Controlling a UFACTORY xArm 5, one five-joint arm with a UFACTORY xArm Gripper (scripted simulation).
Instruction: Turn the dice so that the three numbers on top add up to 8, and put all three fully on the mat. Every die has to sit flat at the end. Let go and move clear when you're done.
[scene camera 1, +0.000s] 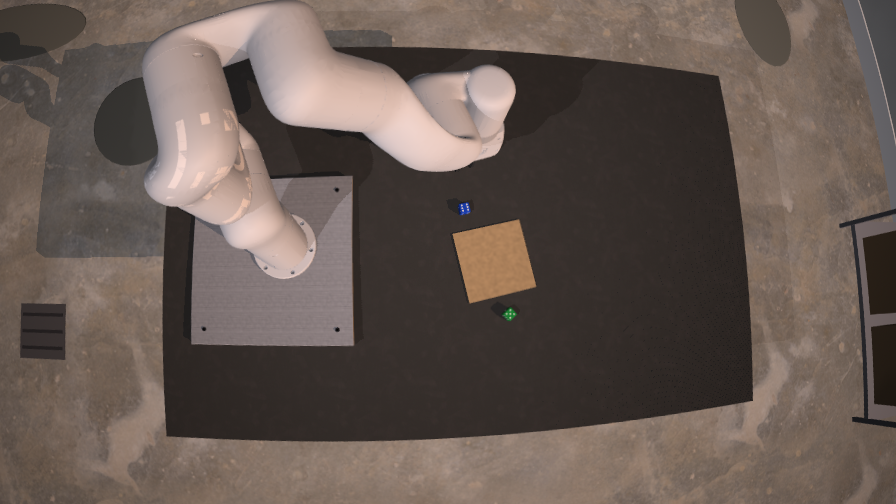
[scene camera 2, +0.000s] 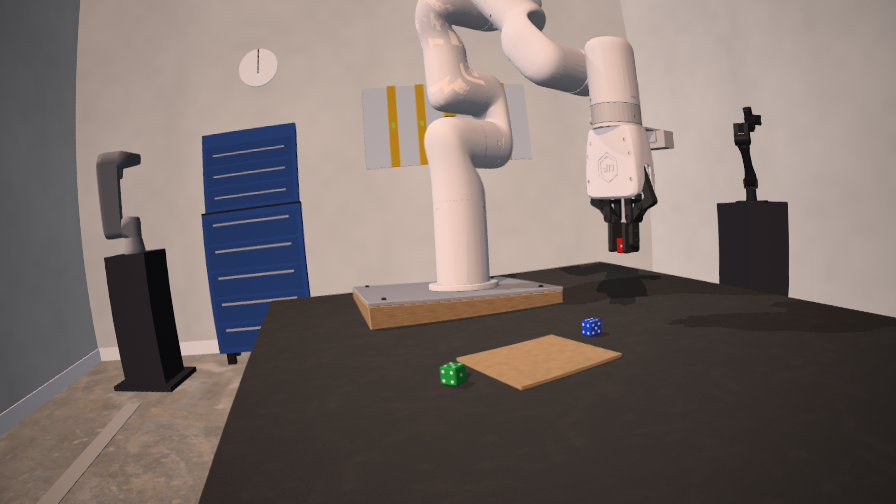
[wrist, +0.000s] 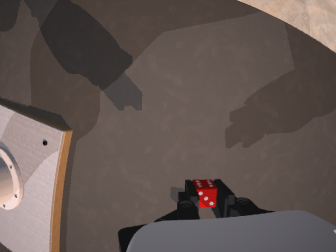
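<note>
My gripper (scene camera 2: 624, 251) (wrist: 201, 193) is visible in scene camera 2 and the wrist view. A tan mat (scene camera 1: 494, 261) (scene camera 2: 527, 364) is visible in scene camera 1 and scene camera 2.
</note>
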